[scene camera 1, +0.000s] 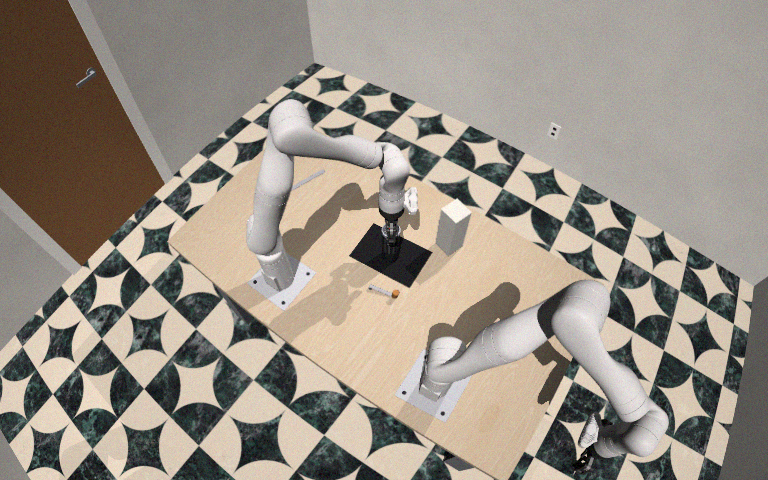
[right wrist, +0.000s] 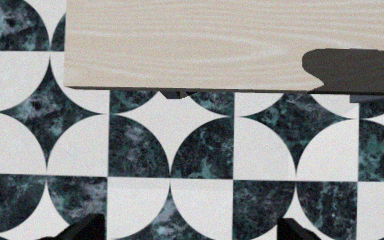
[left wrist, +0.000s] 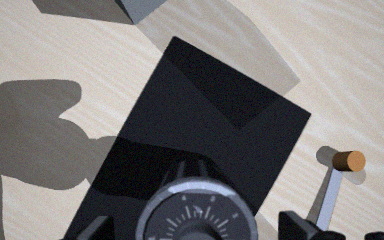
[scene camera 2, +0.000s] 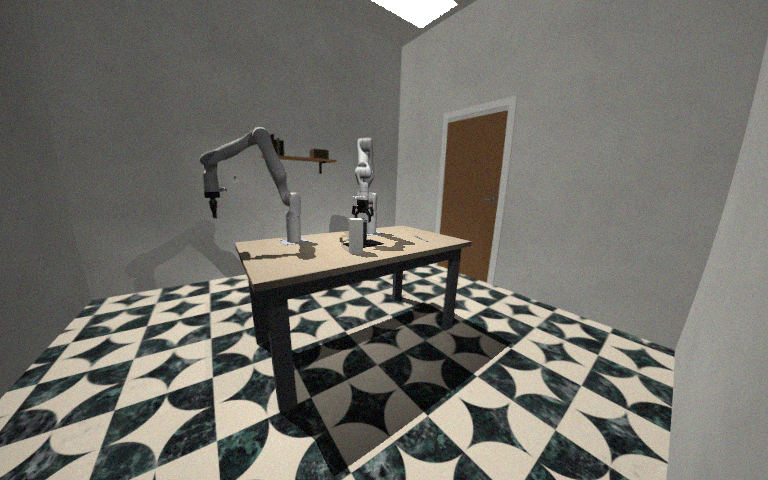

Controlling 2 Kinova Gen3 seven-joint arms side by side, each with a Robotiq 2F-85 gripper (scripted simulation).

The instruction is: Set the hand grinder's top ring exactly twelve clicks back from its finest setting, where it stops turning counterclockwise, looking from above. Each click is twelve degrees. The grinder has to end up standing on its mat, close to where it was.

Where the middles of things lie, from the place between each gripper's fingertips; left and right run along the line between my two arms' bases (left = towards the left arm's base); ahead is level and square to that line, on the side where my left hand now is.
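From my left hand, the black mat [scene camera 1: 412, 257] is 160 mm below and 10 mm ahead. The crank handle [left wrist: 351, 161] is 140 mm below that left hand, 60 mm to the right of it and 130 mm behind it, and there's a tall pale box [scene camera 1: 454, 219] that's 60 mm below the same hand, 140 mm to the right and 160 mm ahead.
Now, measured from my right hand, the crank handle is 19 cm below, 77 cm to the left and 16 cm ahead. The tall pale box is 10 cm below my right hand, 45 cm ahead of it and 69 cm to the left, while the black mat is 20 cm below that hand, 83 cm to the left and 29 cm ahead.
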